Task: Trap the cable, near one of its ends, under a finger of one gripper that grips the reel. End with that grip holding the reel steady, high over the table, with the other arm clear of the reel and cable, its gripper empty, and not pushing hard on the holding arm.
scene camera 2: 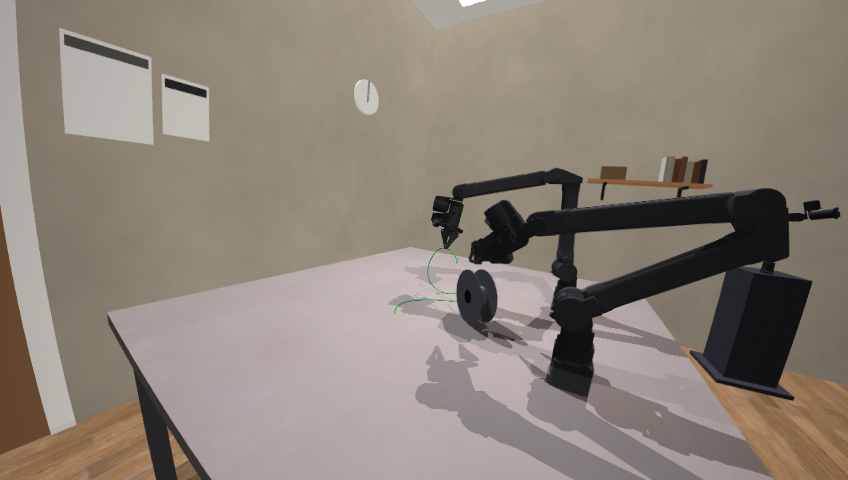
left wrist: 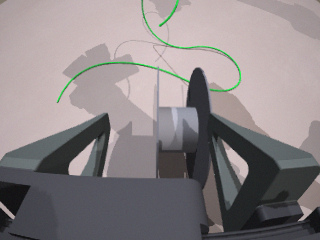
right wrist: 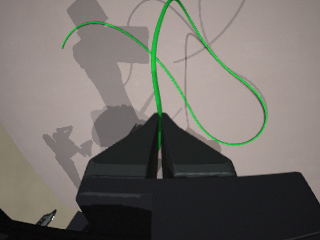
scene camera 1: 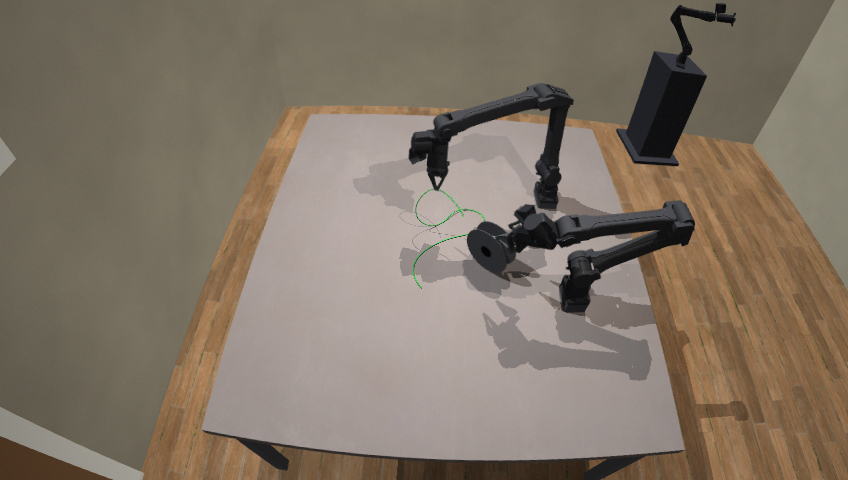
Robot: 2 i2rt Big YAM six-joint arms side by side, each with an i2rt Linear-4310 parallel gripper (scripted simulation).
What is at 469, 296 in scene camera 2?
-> A dark reel.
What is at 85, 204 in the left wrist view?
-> The left gripper.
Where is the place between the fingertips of the right gripper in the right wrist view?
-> At 159, 120
